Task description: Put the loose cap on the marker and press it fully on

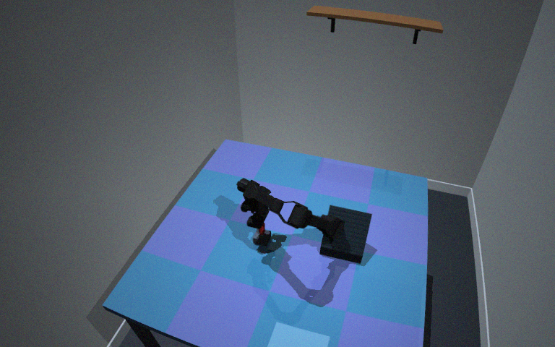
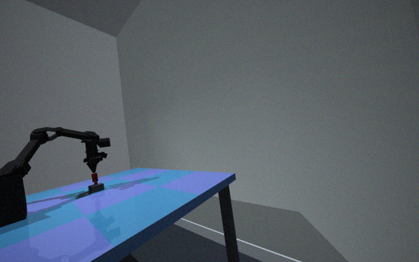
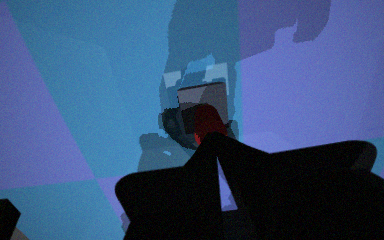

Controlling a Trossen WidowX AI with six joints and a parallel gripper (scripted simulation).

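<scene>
My gripper tip is now 30 mm above the red cap. From my gripper tip the other things lie so: holder block: 100 mm below.
</scene>
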